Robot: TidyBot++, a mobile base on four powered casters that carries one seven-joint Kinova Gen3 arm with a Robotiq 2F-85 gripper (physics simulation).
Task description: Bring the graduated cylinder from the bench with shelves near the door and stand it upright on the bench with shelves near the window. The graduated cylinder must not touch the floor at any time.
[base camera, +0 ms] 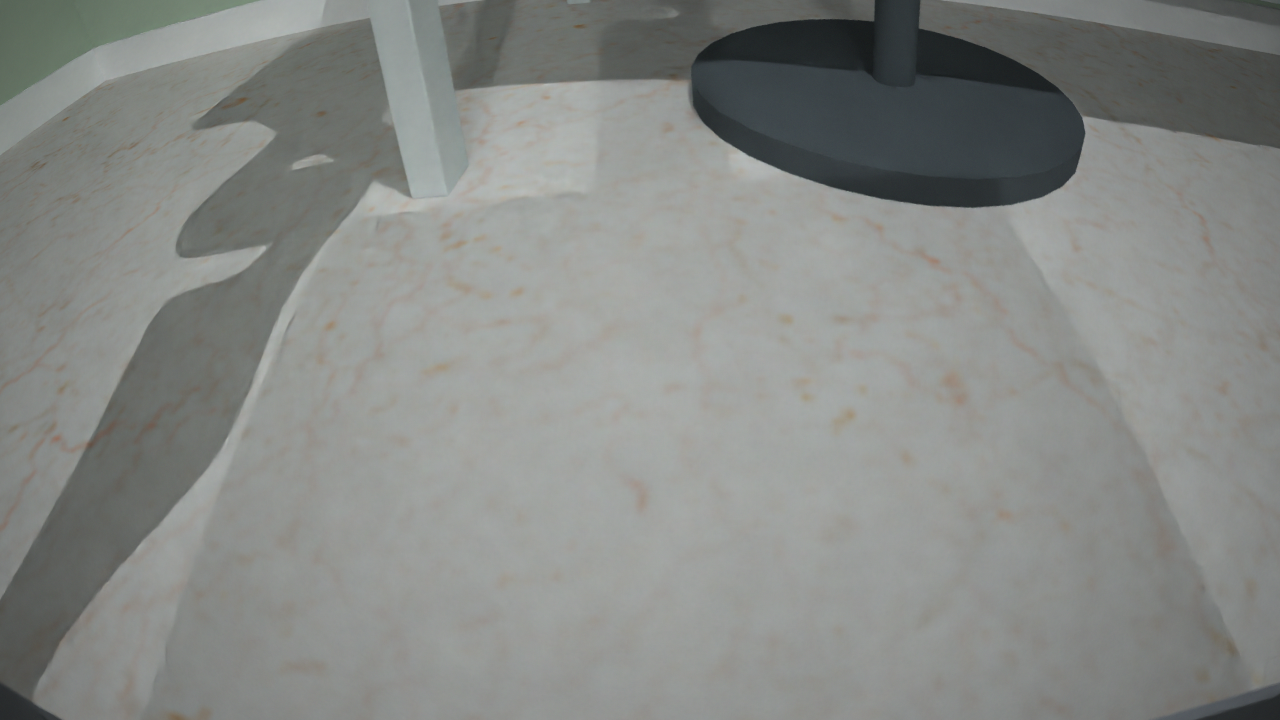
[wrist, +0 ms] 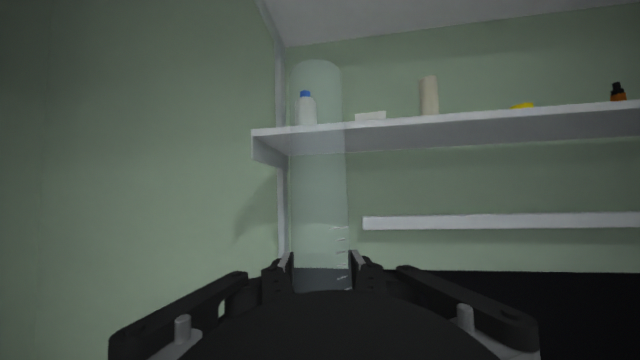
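Note:
The graduated cylinder (wrist: 318,195) is a clear tube with white marks near its lower visible part. In the wrist view it rises upright from between the fingers, in front of the shelves. My gripper (wrist: 321,263) is shut on it. Its base is hidden behind the gripper body. A bench with shelves shows in part: a long white upper shelf (wrist: 475,125) and a lower white shelf edge (wrist: 500,221) on the green wall. In the base view a pale bench leg (base camera: 420,107) stands at the upper left. The gripper and the cylinder do not show there.
A dark round stool base (base camera: 868,134) stands on the floor at the upper right. A white bottle with a blue cap (wrist: 306,110), a flat white box (wrist: 370,116), a beige cylinder (wrist: 429,96) and a brown bottle (wrist: 618,93) stand on the upper shelf. A black surface (wrist: 575,310) shows lower right.

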